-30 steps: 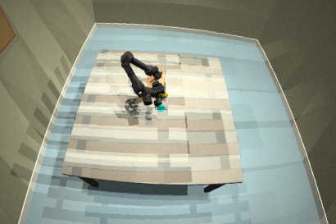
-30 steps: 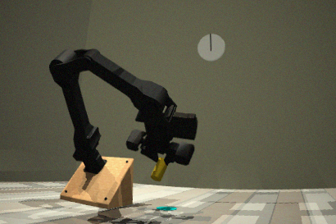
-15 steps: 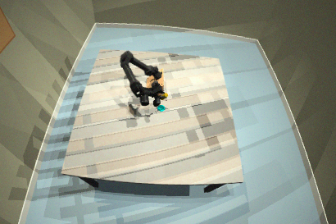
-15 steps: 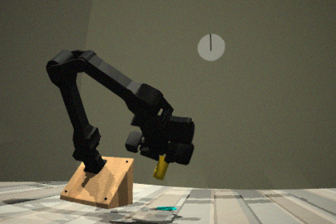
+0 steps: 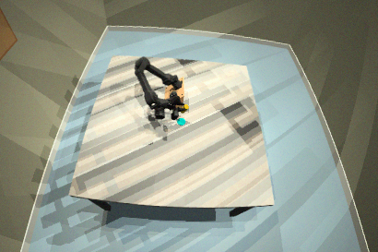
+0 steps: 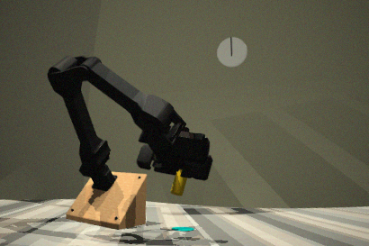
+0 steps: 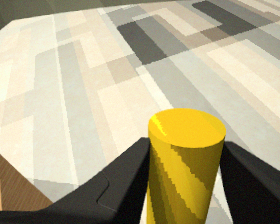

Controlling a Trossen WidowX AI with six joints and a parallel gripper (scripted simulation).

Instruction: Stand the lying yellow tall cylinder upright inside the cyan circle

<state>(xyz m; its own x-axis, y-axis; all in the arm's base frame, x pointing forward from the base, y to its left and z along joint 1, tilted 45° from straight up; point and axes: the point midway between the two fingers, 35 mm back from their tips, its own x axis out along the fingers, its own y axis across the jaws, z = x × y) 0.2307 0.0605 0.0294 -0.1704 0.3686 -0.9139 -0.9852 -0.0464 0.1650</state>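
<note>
Now: gripper tip 20 mm short of the cyan circle, 10 mm to the left of it and 150 mm above it. The rest, counted from my gripper tip: yellow cylinder 20 mm below.
</note>
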